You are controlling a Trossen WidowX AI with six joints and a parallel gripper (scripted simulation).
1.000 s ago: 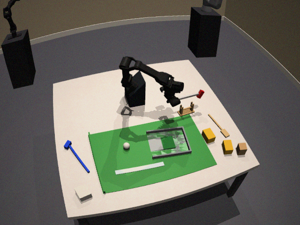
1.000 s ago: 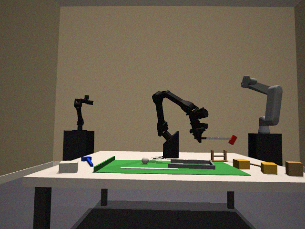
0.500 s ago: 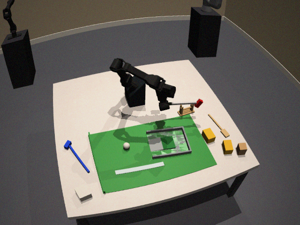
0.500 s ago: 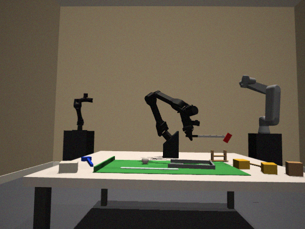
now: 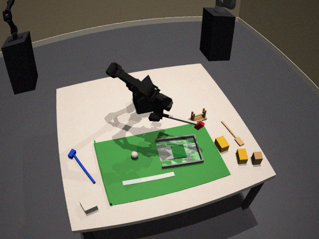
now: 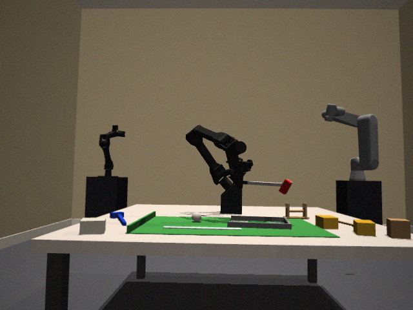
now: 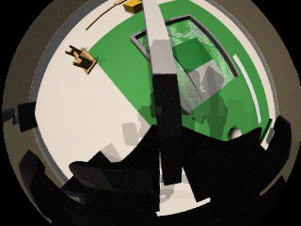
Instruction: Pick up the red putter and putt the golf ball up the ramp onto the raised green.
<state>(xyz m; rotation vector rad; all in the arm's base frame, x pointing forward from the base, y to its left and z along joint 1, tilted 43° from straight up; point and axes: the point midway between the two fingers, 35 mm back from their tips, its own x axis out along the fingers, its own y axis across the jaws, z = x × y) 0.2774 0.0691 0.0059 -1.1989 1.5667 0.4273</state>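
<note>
Right now the red putter is 60 mm ahead of my gripper tip, 100 mm to the left of it and 20 mm above it. Also, from my gripper tip: green mat 200 mm ahead, 50 mm to the right, 150 mm below; then white golf ball 140 mm ahead, 200 mm to the right, 120 mm below; then wooden rack 90 mm behind, 280 mm to the left, 110 mm below.
</note>
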